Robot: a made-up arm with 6 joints. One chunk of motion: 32 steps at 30 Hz.
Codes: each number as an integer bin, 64 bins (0 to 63) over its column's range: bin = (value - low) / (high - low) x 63, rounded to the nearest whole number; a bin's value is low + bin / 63 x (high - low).
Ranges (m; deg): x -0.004..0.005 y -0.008..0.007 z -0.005..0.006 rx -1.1..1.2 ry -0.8..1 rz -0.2..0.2
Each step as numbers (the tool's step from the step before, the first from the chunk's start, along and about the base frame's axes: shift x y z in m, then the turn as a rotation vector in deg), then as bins.
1 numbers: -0.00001 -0.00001 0.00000 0.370 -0.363 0.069
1 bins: 28 34 29 40 15 42
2 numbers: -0.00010 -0.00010 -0.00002 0.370 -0.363 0.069
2 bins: 27 33 29 40 15 42
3 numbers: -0.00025 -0.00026 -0.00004 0.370 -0.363 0.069
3 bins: 26 33 28 40 15 42
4 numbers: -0.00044 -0.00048 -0.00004 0.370 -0.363 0.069
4 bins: 25 32 28 40 15 42
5 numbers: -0.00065 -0.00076 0.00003 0.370 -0.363 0.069
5 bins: 23 30 29 40 15 42
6 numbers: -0.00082 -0.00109 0.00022 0.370 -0.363 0.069
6 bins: 22 29 30 40 15 42
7 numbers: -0.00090 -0.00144 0.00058 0.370 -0.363 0.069
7 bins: 22 28 32 40 15 42
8 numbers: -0.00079 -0.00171 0.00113 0.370 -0.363 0.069
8 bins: 22 26 35 40 15 42
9 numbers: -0.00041 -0.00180 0.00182 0.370 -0.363 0.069
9 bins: 25 26 39 40 15 42
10 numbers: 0.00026 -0.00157 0.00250 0.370 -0.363 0.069
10 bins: 30 27 43 40 15 42
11 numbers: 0.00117 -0.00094 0.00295 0.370 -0.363 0.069
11 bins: 36 30 46 40 15 42
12 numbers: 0.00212 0.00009 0.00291 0.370 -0.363 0.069
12 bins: 43 34 45 40 15 42
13 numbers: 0.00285 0.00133 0.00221 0.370 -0.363 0.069
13 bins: 48 39 41 40 15 42
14 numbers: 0.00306 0.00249 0.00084 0.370 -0.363 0.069
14 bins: 49 44 33 40 15 42
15 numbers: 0.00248 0.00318 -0.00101 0.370 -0.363 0.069
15 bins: 45 47 23 40 15 42
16 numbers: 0.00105 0.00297 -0.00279 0.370 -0.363 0.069
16 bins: 35 46 13 40 15 42
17 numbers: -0.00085 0.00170 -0.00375 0.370 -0.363 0.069
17 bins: 22 41 7 40 15 42
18 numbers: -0.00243 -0.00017 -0.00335 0.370 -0.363 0.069
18 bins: 11 33 9 40 15 42
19 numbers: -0.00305 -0.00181 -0.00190 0.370 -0.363 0.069
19 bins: 7 26 18 40 15 42
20 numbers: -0.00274 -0.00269 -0.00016 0.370 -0.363 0.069
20 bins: 9 22 28 40 15 42
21 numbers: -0.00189 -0.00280 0.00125 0.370 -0.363 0.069
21 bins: 15 22 36 40 15 42
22 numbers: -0.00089 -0.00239 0.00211 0.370 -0.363 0.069
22 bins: 22 24 41 40 15 42
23 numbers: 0.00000 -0.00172 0.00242 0.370 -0.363 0.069
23 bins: 28 26 42 40 15 42
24 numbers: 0.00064 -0.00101 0.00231 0.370 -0.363 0.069
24 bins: 32 29 42 40 15 42
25 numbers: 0.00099 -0.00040 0.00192 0.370 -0.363 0.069
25 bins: 35 32 40 40 15 42
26 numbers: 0.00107 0.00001 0.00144 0.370 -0.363 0.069
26 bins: 35 34 37 40 15 42
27 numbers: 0.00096 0.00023 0.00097 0.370 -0.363 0.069
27 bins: 35 35 34 40 15 42
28 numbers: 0.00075 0.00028 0.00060 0.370 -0.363 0.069
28 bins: 33 35 32 40 15 42
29 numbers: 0.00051 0.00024 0.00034 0.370 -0.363 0.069
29 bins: 32 35 31 40 15 42
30 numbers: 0.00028 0.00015 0.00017 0.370 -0.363 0.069
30 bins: 30 34 30 40 15 42
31 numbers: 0.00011 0.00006 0.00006 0.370 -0.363 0.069
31 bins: 29 34 29 40 15 42
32 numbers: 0.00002 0.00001 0.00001 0.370 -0.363 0.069
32 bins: 28 34 29 40 15 42
